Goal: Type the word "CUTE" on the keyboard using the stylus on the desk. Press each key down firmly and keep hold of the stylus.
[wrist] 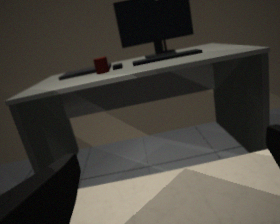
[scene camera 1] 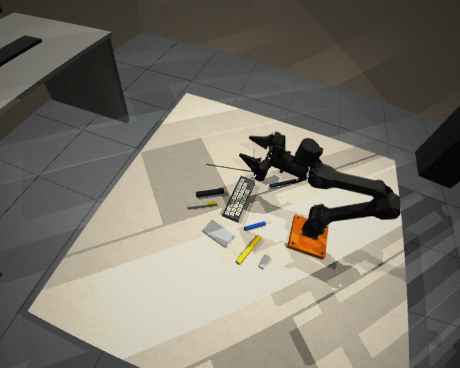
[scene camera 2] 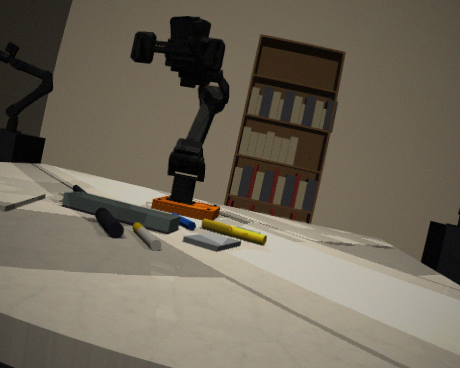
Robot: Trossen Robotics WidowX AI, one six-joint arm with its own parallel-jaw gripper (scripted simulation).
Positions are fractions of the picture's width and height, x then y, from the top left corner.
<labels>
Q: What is the gripper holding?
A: Nothing.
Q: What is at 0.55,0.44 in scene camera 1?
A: The gripper.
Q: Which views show the gripper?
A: The wrist view, scene camera 1 and scene camera 2: all of them.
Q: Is the gripper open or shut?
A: Open.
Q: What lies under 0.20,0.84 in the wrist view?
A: The gripper.
</labels>
